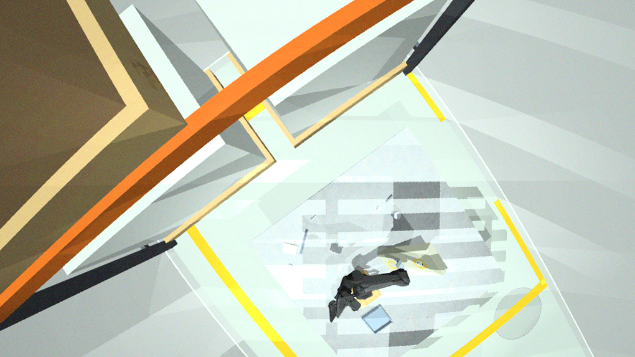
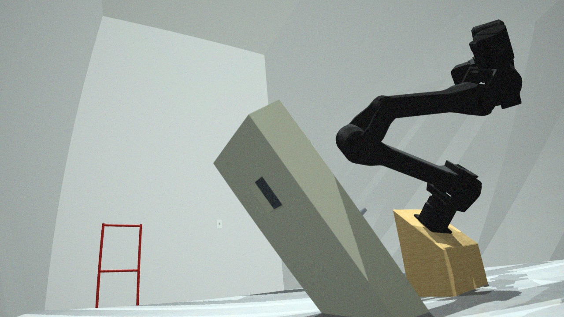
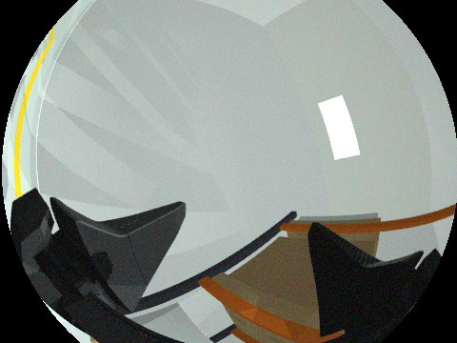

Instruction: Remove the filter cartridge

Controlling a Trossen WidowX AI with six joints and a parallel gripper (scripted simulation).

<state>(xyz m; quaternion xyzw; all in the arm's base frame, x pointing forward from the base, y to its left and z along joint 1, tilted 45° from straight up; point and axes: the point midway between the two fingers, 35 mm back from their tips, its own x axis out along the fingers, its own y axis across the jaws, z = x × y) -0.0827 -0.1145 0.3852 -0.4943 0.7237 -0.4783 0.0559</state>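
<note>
My gripper tip is now 51 cm short of the round filter cartridge, 29 cm above it and 14 cm to the left of it. The rest, counted from my gripper tip: service panel 47 cm ahead, 36 cm below, 14 cm to the right; blue-grey tray 50 cm below, 47 cm to the right, 12 cm ahead.
</note>
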